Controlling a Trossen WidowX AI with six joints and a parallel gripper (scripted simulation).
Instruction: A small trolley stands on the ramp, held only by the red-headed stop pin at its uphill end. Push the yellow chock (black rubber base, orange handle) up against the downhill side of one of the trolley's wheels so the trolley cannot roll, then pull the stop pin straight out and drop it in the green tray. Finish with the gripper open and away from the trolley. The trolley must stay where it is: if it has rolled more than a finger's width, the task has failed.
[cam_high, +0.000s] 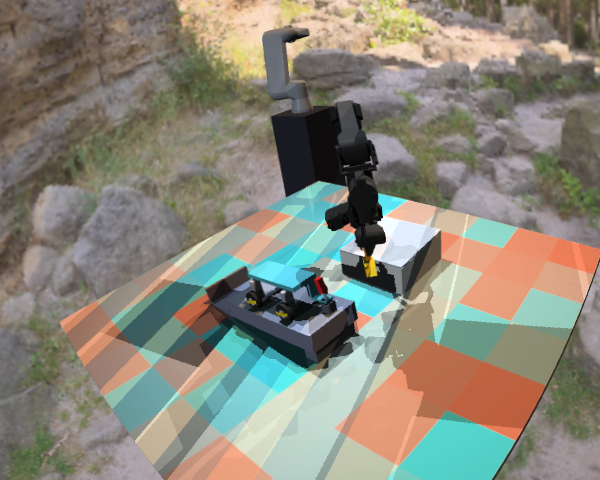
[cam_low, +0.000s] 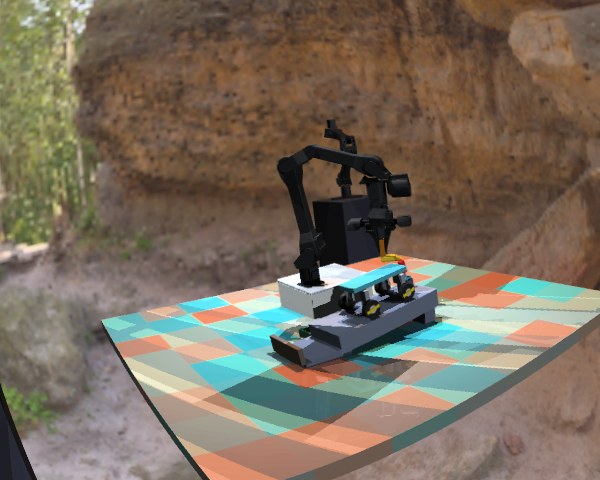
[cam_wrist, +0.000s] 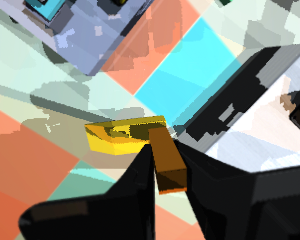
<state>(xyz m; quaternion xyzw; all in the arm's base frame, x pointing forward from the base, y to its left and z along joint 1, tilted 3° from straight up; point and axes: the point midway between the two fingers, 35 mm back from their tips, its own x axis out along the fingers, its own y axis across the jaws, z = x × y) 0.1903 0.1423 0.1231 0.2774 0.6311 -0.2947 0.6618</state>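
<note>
Right now the yellow chock is 20 mm ahead of my gripper tip, 10 mm to the left of it and 10 mm below it. Also, from my gripper tip: trolley 150 mm to the right, 140 mm ahead, 60 mm below; ramp 160 mm to the right, 140 mm ahead, 130 mm below; red-headed stop pin 130 mm ahead, 40 mm to the right, 40 mm below.
</note>
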